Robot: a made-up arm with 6 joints.
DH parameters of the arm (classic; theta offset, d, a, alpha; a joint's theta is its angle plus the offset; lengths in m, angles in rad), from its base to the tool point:
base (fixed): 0.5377 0 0.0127 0
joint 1: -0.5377 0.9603 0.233 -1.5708
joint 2: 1.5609 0 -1.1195 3.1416
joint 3: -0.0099 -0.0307 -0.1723 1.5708
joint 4: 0 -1.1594 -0.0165 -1.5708
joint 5: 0 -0.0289 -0.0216 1.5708
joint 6: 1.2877 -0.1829 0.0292 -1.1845
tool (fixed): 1.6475 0.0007 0 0
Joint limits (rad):
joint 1: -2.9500..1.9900
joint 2: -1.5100..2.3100
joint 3: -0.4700..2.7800
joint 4: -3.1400..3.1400
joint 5: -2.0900..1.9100
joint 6: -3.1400..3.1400
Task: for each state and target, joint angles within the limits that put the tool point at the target. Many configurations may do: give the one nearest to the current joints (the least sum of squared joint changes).
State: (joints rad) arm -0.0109 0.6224 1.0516 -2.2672 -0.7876 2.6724
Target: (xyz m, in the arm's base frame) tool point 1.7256 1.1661 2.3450
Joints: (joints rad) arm 0.5571 0.5413 0.6561 -2.2201 -0.8752 2.6757
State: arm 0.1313 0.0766 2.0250 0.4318 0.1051 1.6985
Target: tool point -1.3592 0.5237 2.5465
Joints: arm -0.2983 -0.4158 2.1158 0.4450 0.1205 1.7059
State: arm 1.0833 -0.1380 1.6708 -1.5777 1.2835 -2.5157
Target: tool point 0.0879 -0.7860 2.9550
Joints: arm 1.4538 -0.1876 1.9163 -1.5858 1.4227 -2.5379
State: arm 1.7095 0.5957 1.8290 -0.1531 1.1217 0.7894
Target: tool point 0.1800 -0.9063 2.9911
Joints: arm 1.7611 -0.2415 1.8043 -0.1514 0.8970 0.7648
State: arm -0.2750 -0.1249 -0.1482 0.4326 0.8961 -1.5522
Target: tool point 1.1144 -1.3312 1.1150
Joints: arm -0.9502 0.4596 -0.4638 0.4016 0.8114 -1.5409
